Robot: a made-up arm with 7 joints.
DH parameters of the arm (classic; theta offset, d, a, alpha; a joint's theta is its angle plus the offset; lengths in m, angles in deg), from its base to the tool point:
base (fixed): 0 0 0 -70
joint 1: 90 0 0 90
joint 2: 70 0 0 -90
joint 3: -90 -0.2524 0.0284 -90
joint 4: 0 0 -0.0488 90
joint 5: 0 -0.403 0 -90
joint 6: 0 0 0 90
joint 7: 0 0 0 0
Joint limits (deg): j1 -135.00..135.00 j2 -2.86..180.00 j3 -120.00..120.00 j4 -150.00..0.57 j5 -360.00..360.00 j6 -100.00..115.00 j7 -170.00..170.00
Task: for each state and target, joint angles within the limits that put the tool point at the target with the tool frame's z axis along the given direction. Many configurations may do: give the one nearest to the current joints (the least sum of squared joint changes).
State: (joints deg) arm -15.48 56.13 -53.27 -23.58 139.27 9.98 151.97
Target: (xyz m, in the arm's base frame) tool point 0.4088 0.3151 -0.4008 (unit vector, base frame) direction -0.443 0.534 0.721
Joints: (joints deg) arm -29.93 47.64 -52.82 -29.80 142.85 51.61 151.97
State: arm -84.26 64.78 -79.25 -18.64 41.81 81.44 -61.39
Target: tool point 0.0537 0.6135 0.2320 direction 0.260 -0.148 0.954
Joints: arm -94.48 106.22 -69.94 -4.53 51.68 104.88 -61.39
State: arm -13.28 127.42 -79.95 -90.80 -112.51 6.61 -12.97
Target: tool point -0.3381 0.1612 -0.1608 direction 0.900 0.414 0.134
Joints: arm 28.41 111.80 -120.00 -121.16 -90.35 -29.47 -12.97
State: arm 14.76 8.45 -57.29 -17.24 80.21 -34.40 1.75
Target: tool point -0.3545 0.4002 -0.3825 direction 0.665 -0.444 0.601
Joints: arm 35.56 41.93 -50.38 -2.94 89.49 11.62 1.75
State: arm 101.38 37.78 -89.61 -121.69 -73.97 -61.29 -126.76
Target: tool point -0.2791 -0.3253 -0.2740 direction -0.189 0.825 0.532
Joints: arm 103.15 16.10 -61.69 -95.10 -74.90 -18.83 -126.76
